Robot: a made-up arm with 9 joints.
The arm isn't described. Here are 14 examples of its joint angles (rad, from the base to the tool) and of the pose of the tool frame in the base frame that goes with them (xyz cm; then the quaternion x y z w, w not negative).
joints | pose
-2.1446 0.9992 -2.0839 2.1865 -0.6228 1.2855 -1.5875 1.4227 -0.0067 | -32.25 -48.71 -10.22 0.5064 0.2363 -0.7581 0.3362
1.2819 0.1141 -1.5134 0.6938 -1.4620 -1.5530 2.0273 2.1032 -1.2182 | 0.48 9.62 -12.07 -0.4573 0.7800 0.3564 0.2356
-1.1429 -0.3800 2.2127 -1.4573 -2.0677 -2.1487 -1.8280 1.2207 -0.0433 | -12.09 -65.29 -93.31 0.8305 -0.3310 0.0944 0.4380
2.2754 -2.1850 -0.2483 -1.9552 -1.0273 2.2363 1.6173 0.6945 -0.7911 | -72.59 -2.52 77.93 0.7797 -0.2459 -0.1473 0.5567
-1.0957 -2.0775 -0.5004 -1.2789 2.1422 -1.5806 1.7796 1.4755 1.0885 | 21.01 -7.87 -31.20 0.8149 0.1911 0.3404 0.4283
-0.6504 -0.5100 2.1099 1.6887 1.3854 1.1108 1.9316 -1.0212 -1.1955 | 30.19 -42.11 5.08 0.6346 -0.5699 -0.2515 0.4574
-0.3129 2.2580 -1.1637 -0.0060 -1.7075 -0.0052 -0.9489 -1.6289 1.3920 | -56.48 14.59 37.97 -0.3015 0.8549 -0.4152 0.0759
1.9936 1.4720 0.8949 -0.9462 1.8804 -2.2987 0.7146 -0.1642 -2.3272 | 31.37 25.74 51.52 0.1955 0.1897 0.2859 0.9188
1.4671 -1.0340 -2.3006 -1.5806 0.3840 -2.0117 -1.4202 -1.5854 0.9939 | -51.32 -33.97 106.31 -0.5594 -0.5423 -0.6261 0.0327
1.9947 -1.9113 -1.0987 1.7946 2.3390 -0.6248 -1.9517 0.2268 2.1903 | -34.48 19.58 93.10 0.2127 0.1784 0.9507 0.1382
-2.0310 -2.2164 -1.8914 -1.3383 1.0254 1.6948 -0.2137 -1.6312 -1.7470 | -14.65 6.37 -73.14 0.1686 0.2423 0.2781 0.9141
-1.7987 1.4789 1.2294 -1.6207 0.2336 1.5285 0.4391 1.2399 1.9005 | 75.39 2.12 -31.49 0.7124 0.0831 0.6906 0.0932
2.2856 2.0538 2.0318 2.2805 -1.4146 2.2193 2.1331 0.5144 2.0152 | 0.66 11.23 178.62 0.5239 -0.1342 0.8409 0.0191
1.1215 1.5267 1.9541 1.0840 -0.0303 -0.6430 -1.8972 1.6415 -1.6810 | -69.75 -50.58 115.00 0.2074 -0.5302 -0.5906 0.5719
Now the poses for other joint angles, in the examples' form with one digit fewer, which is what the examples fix.
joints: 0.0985 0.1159 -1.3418 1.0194 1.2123 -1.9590 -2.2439 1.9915 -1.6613
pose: 30.8 -71.8 79.7 0.486 -0.524 0.099 0.692
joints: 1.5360 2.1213 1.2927 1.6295 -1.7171 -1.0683 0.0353 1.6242 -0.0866
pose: -24.3 -15.4 160.9 -0.158 -0.047 -0.294 0.941
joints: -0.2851 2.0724 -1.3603 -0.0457 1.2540 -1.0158 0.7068 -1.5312 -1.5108
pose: 25.1 -62.2 -24.4 -0.375 0.130 0.597 0.697
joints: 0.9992 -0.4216 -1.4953 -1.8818 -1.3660 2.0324 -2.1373 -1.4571 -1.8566
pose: 33.6 -19.7 -32.3 0.144 -0.164 0.735 0.641
